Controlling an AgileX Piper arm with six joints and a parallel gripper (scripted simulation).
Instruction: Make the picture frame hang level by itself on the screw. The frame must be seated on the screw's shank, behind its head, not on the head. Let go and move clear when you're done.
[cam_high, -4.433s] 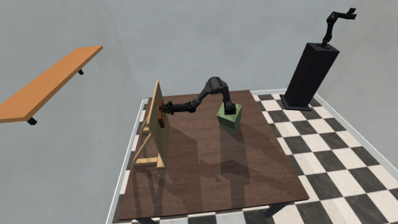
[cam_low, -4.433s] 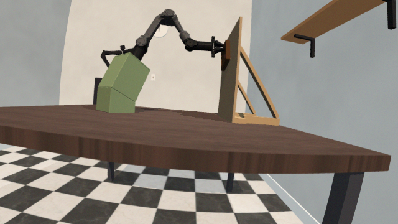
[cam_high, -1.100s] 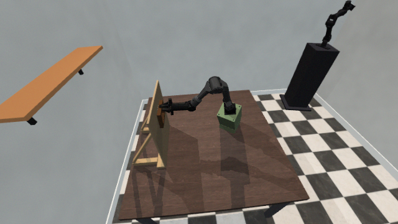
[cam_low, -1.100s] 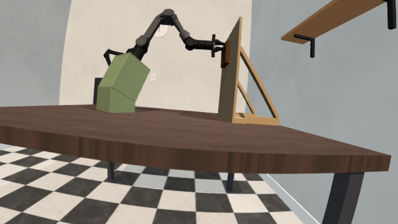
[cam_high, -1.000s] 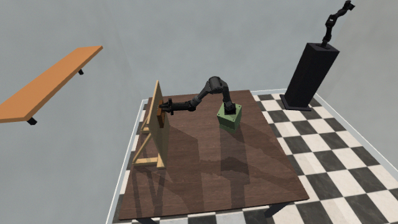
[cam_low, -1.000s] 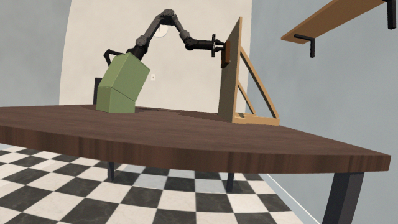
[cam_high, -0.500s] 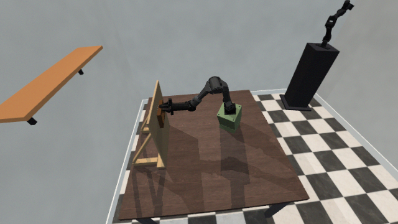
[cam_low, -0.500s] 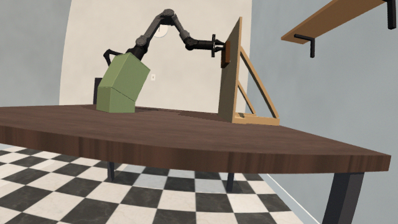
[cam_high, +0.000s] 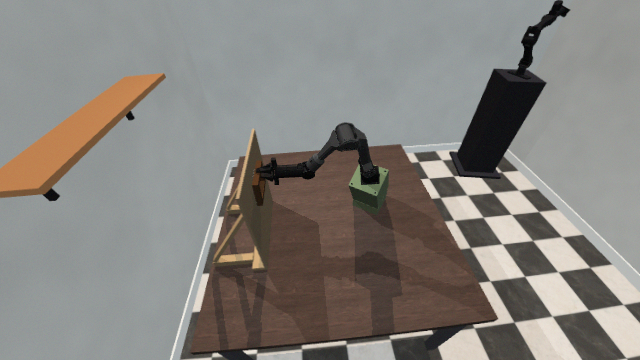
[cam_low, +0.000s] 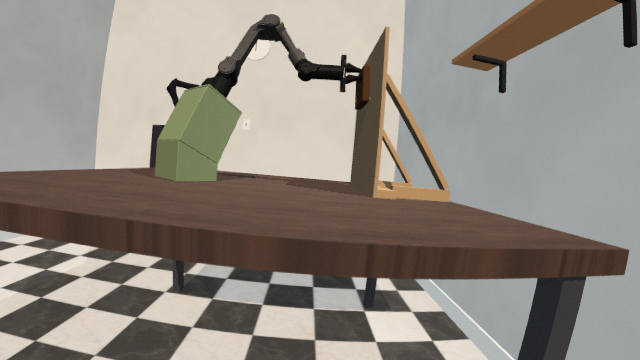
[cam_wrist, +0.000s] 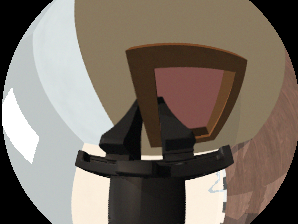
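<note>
Now: hand 1 cm short of the brown picture frame, 1 cm to the right of it and 6 cm above it.
</note>
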